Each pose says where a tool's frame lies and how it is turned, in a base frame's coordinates. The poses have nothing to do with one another.
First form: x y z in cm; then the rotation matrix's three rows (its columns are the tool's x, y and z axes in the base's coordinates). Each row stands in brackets.
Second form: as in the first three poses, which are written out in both.
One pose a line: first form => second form
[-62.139 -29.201 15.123], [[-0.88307 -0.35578 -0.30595], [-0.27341 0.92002 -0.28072], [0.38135 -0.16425 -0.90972]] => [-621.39 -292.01 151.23], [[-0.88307 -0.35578 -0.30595], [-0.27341 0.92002 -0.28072], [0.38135 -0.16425 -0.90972]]
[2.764 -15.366 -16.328], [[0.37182 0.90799 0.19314], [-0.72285 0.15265 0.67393], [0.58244 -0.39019 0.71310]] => [27.64 -153.66 -163.28], [[0.37182 0.90799 0.19314], [-0.72285 0.15265 0.67393], [0.58244 -0.39019 0.71310]]
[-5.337 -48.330 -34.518], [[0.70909 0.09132 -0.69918], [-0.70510 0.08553 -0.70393], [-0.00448 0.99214 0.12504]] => [-53.37 -483.30 -345.18], [[0.70909 0.09132 -0.69918], [-0.70510 0.08553 -0.70393], [-0.00448 0.99214 0.12504]]
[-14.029 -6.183 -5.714], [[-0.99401 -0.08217 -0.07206], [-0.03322 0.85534 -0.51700], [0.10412 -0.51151 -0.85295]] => [-140.29 -61.83 -57.14], [[-0.99401 -0.08217 -0.07206], [-0.03322 0.85534 -0.51700], [0.10412 -0.51151 -0.85295]]
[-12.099 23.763 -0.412], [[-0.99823 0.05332 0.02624], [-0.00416 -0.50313 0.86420], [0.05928 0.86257 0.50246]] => [-120.99 237.63 -4.12], [[-0.99823 0.05332 0.02624], [-0.00416 -0.50313 0.86420], [0.05928 0.86257 0.50246]]
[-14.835 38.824 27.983], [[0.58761 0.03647 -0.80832], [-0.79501 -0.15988 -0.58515], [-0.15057 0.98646 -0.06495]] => [-148.35 388.24 279.83], [[0.58761 0.03647 -0.80832], [-0.79501 -0.15988 -0.58515], [-0.15057 0.98646 -0.06495]]
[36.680 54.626 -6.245], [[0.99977 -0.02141 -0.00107], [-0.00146 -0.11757 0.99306], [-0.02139 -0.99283 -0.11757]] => [366.80 546.26 -62.45], [[0.99977 -0.02141 -0.00107], [-0.00146 -0.11757 0.99306], [-0.02139 -0.99283 -0.11757]]
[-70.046 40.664 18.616], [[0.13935 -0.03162 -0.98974], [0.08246 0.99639 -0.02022], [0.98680 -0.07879 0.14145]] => [-700.46 406.64 186.16], [[0.13935 -0.03162 -0.98974], [0.08246 0.99639 -0.02022], [0.98680 -0.07879 0.14145]]
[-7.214 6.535 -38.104], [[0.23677 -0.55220 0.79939], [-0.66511 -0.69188 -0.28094], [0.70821 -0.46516 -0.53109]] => [-72.14 65.35 -381.04], [[0.23677 -0.55220 0.79939], [-0.66511 -0.69188 -0.28094], [0.70821 -0.46516 -0.53109]]
